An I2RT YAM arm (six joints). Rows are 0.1 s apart.
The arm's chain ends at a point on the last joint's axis. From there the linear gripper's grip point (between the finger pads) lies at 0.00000 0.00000 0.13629 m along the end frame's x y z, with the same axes.
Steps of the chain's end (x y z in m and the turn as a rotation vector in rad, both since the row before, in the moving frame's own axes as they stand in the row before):
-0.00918, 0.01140, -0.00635, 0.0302, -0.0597, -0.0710
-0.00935, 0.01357, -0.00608, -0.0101, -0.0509, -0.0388
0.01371, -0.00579, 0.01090, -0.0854, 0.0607, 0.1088
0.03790, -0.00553, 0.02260, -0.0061, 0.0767, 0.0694
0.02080, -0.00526, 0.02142, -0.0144, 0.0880, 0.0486
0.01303, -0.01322, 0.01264, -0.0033, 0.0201, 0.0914
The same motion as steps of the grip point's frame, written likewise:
-0.01745, 0.00758, -0.00665, 0.0302, -0.0597, -0.0710
-0.01626, 0.01508, -0.00626, -0.0101, -0.0509, -0.0388
0.02132, 0.00625, 0.01015, -0.0854, 0.0607, 0.1088
0.04831, -0.00434, 0.02220, -0.0061, 0.0767, 0.0694
0.03273, -0.00301, 0.02088, -0.0144, 0.0880, 0.0486
0.01574, -0.01265, 0.01261, -0.0033, 0.0201, 0.0914

